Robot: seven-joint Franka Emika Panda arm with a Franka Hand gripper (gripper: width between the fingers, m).
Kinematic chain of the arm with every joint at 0, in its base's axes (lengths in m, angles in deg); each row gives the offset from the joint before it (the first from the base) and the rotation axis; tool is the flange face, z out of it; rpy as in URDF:
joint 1: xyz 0 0 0.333 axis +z
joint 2: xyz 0 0 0 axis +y
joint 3: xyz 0 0 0.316 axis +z
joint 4: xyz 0.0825 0 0 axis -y
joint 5: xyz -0.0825 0 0.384 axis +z
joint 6: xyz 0 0 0 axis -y
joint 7: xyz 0.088 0 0 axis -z
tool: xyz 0 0 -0.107 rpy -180 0 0
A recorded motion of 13 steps. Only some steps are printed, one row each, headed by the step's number.
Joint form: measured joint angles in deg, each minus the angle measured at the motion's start. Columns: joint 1, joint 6, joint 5, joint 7, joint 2, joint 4, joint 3.
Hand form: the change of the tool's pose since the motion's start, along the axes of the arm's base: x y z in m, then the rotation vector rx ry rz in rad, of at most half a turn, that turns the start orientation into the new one. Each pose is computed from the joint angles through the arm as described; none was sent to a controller.
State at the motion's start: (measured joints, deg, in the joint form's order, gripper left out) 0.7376 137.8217 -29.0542 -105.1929 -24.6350 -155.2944 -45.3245
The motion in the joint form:
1: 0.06 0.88 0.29 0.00 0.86 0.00 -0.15
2: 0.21 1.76 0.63 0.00 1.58 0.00 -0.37
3: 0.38 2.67 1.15 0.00 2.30 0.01 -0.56
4: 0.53 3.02 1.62 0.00 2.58 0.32 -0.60
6: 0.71 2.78 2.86 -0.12 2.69 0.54 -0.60
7: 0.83 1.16 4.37 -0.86 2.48 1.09 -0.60
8: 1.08 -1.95 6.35 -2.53 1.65 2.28 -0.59
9: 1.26 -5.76 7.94 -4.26 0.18 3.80 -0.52
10: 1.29 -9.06 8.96 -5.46 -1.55 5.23 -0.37
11: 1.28 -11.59 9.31 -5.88 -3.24 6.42 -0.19
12: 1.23 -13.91 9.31 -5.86 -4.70 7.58 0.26
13: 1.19 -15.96 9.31 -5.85 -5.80 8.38 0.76
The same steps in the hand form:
1: 0.0010 -0.0008 -0.0032 -0.0014 -0.0008 -0.0041
2: 0.0021 -0.0016 -0.0058 -0.0018 -0.0042 -0.0084
3: 0.0035 -0.0021 -0.0082 -0.0010 -0.0091 -0.0143
4: 0.0055 -0.0034 -0.0070 -0.0015 -0.0161 -0.0194
6: 0.0066 -0.0036 -0.0064 0.0108 -0.0190 -0.0313
7: 0.0062 -0.0048 -0.0043 0.0316 -0.0104 -0.0391
8: 0.0062 -0.0073 0.0031 0.0622 0.0006 -0.0364
9: 0.0055 -0.0105 0.0151 0.0925 0.0076 -0.0276
10: 0.0044 -0.0138 0.0291 0.1150 0.0048 -0.0203
11: 0.0030 -0.0166 0.0425 0.1266 -0.0029 -0.0178
12: 0.0023 -0.0184 0.0556 0.1305 -0.0072 -0.0160
13: 0.0014 -0.0182 0.0650 0.1351 -0.0048 -0.0118

